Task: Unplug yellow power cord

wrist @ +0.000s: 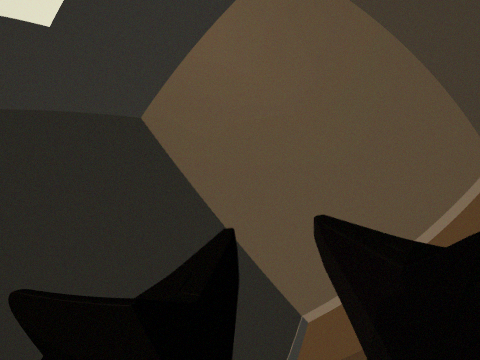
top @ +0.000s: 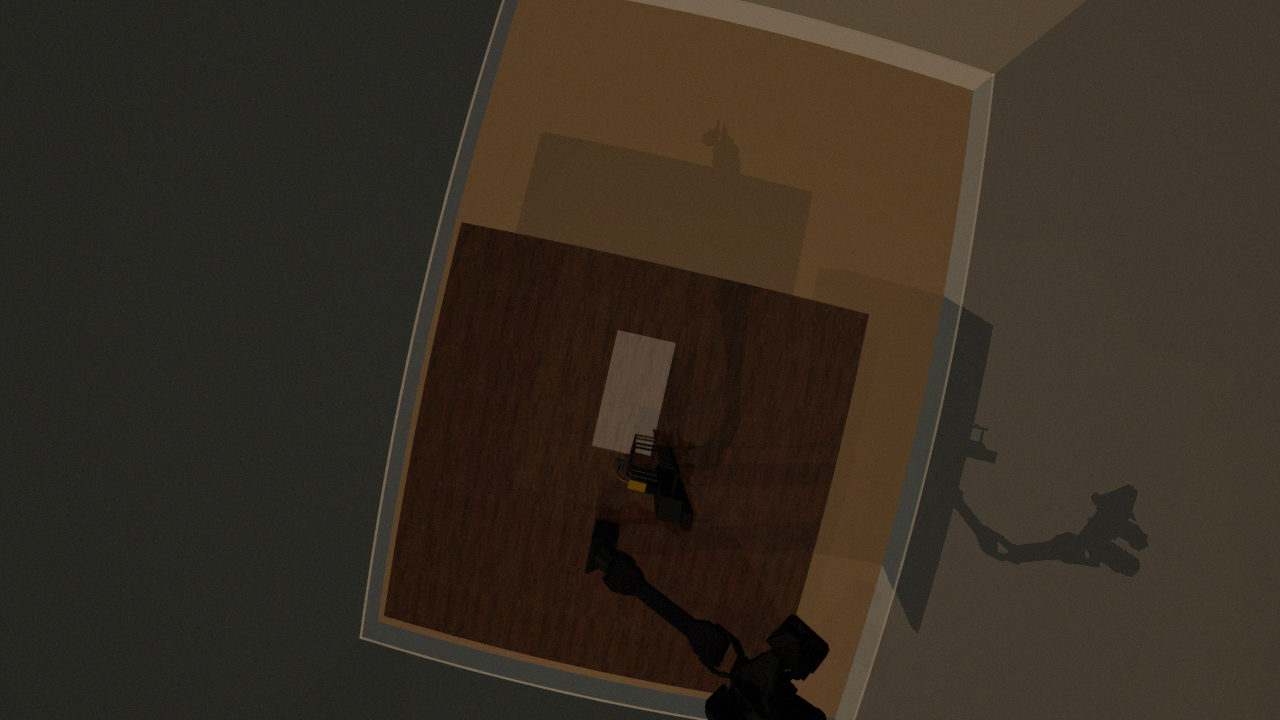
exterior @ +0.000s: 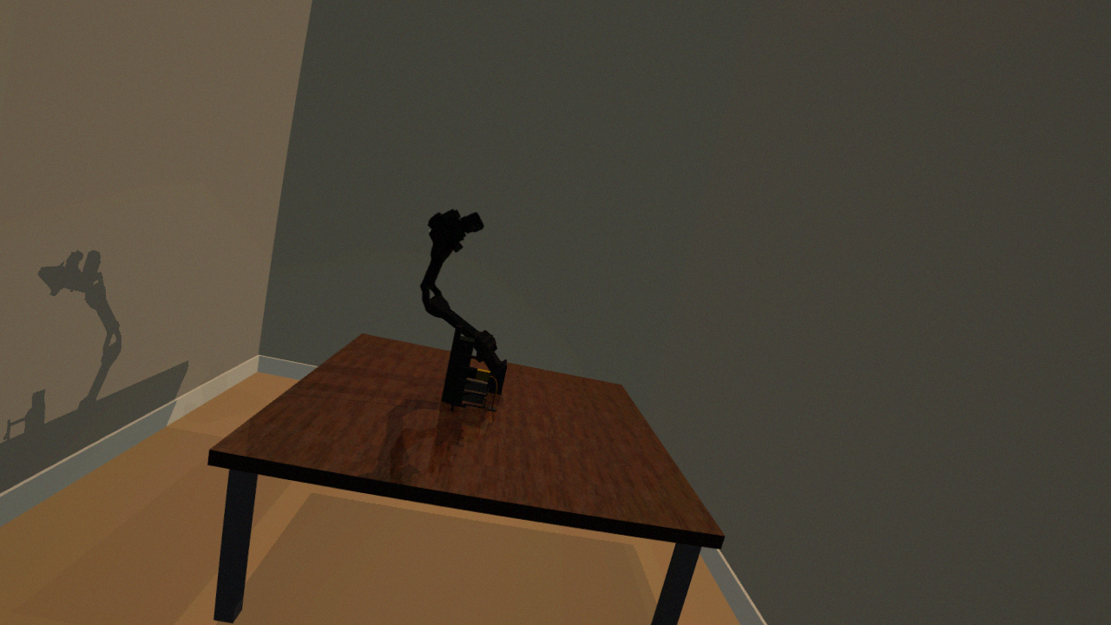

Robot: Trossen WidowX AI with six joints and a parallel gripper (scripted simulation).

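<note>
My gripper tip is now 500 mm above the yellow plug, 160 mm to the right of it and 20 mm past it.
</note>
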